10 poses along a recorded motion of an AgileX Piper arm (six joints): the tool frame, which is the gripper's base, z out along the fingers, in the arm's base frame.
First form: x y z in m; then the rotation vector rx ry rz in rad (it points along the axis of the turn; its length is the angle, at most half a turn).
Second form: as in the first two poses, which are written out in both.
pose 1, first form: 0.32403, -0.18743, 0.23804, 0.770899, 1.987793, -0.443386
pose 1, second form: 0.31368, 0.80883, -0.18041, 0.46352, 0.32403, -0.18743, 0.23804
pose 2, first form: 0.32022, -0.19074, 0.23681, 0.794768, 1.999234, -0.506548
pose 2, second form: 0.32129, 0.80822, -0.20478, 0.44902, 0.32022, -0.19074, 0.23681
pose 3, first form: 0.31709, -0.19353, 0.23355, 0.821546, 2.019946, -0.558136
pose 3, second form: 0.32938, 0.80986, -0.22377, 0.43076, 0.31709, -0.19353, 0.23355
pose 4, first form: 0.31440, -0.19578, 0.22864, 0.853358, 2.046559, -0.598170
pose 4, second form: 0.33890, 0.81277, -0.23756, 0.41003, 0.31440, -0.19578, 0.22864
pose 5, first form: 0.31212, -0.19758, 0.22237, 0.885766, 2.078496, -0.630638
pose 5, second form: 0.34810, 0.81684, -0.24784, 0.38751, 0.31212, -0.19758, 0.22237
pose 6, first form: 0.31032, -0.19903, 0.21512, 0.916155, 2.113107, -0.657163
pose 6, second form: 0.35618, 0.82152, -0.25549, 0.36465, 0.31032, -0.19903, 0.21512
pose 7, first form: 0.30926, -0.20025, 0.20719, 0.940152, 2.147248, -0.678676
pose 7, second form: 0.36182, 0.82637, -0.26119, 0.34350, 0.30926, -0.20025, 0.20719
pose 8, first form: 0.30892, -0.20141, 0.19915, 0.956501, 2.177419, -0.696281
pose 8, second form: 0.36494, 0.83076, -0.26566, 0.32571, 0.30892, -0.20141, 0.19915
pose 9, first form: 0.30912, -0.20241, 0.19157, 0.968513, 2.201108, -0.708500
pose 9, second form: 0.36704, 0.83417, -0.26850, 0.31202, 0.30912, -0.20241, 0.19157
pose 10, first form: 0.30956, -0.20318, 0.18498, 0.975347, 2.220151, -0.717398
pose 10, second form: 0.36773, 0.83705, -0.27048, 0.30161, 0.30956, -0.20318, 0.18498
